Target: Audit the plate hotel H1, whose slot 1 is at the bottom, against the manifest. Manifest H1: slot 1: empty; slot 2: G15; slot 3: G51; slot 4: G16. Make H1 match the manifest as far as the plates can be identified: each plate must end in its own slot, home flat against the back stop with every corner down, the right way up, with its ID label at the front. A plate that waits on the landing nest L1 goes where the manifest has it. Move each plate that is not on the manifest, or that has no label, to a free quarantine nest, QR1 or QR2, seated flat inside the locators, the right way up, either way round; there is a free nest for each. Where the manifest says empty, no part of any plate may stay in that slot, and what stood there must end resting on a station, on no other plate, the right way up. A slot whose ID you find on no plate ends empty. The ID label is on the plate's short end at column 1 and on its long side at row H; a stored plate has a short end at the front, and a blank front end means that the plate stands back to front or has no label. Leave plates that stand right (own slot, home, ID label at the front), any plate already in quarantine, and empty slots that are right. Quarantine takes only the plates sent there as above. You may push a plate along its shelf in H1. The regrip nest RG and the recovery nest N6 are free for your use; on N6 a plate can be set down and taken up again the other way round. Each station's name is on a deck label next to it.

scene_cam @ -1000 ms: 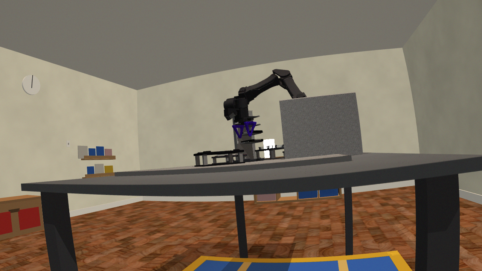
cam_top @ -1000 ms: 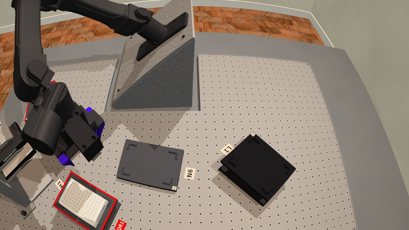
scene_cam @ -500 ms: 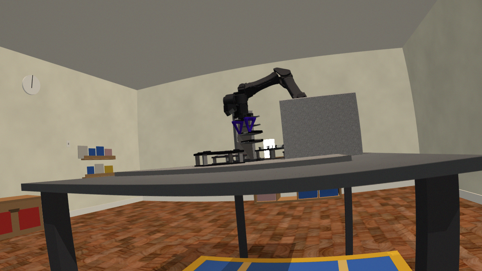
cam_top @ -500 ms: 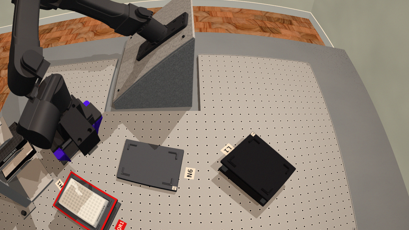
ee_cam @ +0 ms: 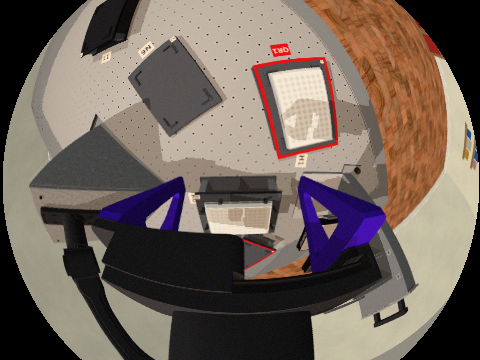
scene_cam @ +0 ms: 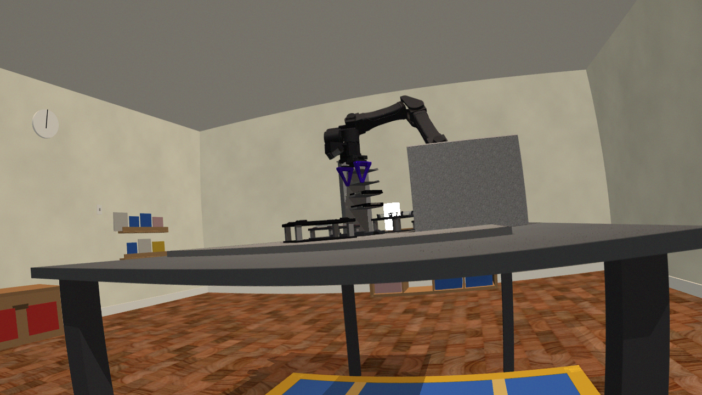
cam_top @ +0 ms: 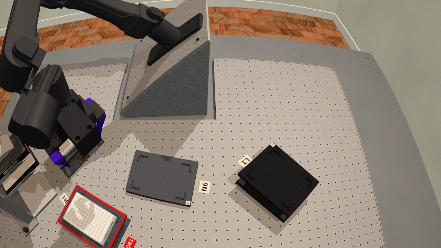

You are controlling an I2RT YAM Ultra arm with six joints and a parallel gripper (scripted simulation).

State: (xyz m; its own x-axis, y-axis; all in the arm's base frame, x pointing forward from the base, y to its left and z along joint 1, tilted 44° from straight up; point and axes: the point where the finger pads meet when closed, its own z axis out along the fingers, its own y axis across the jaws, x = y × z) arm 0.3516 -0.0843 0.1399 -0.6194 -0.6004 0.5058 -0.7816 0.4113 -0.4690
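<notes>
Now: the regrip nest RG 11 cm behind my hand, 13 cm to the right of it and 14 cm below it. The rest, counted from my hand: QR1 label: 14 cm ahead, 7 cm to the left, 19 cm below; then quarantine nest QR1: 10 cm ahead, 3 cm to the right, 16 cm below; then recovery nest N6: 4 cm behind, 14 cm to the left, 19 cm below.
</notes>
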